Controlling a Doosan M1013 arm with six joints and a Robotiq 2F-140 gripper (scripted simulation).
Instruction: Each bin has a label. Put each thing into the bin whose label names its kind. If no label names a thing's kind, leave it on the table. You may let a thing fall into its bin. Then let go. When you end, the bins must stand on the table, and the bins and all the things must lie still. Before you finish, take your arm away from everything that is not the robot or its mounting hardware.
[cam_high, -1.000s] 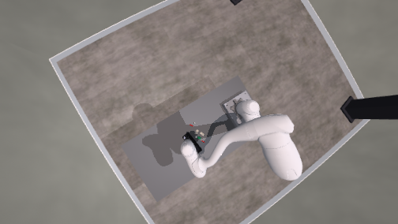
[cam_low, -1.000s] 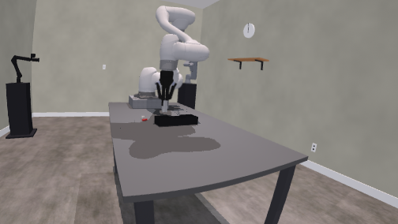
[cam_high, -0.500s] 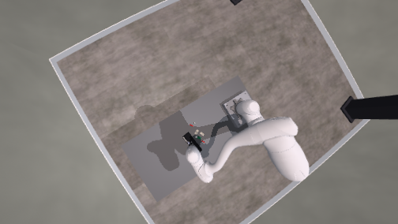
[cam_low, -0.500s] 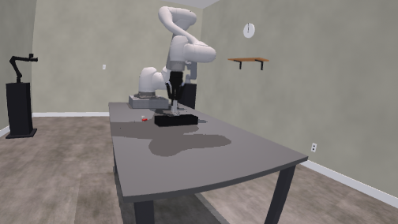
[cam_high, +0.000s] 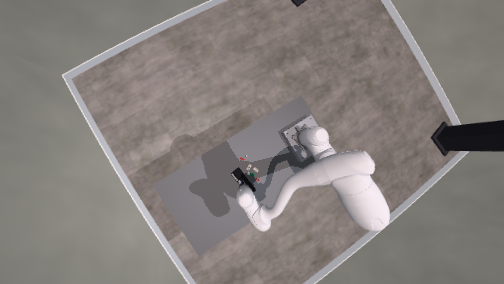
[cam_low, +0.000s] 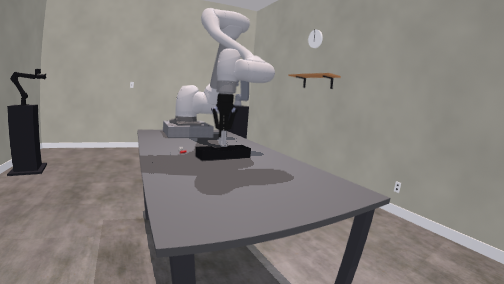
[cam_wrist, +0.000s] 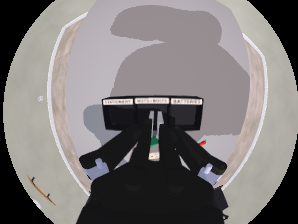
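My hand is 70 mm above the black bin block and 10 mm to the right of it. Round my hand: green piece (90 mm below, 90 mm behind).
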